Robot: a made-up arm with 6 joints.
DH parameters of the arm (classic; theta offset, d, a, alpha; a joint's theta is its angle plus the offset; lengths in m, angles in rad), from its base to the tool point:
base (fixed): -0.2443 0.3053 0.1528 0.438
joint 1: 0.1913 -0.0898 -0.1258 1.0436
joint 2: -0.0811 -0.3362 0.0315 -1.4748
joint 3: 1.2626 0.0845 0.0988 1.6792
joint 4: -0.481 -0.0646 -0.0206 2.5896
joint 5: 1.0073 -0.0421 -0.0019 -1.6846
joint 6: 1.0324 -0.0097 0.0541 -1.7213
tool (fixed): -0.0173 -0.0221 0 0
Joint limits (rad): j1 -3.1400..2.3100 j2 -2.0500..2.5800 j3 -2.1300..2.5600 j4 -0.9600..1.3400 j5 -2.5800..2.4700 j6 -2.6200..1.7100
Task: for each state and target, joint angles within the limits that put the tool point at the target. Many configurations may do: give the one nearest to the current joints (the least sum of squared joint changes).
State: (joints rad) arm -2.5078 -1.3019 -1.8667 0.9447 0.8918 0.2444
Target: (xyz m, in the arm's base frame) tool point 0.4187 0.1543 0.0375
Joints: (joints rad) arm -1.8674 -2.0319 -1.3913 1.1298 0.9206 -0.2273
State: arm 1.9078 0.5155 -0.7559 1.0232 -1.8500 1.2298
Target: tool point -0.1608 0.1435 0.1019
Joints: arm 1.2377 0.0377 -0.3218 1.3400 -2.0927 1.7100
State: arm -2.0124 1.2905 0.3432 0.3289 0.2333 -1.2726
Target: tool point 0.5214 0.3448 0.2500
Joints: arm -1.2141 1.3183 -0.0998 0.6291 -0.3821 -0.8913
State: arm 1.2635 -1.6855 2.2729 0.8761 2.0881 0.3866
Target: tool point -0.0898 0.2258 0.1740
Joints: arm 0.9091 -1.2366 2.2298 0.6614 2.0290 0.6671
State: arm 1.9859 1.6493 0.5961 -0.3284 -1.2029 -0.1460
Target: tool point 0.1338 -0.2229 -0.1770
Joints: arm 2.3100 1.4449 1.3771 -0.3131 -1.1890 -0.4289
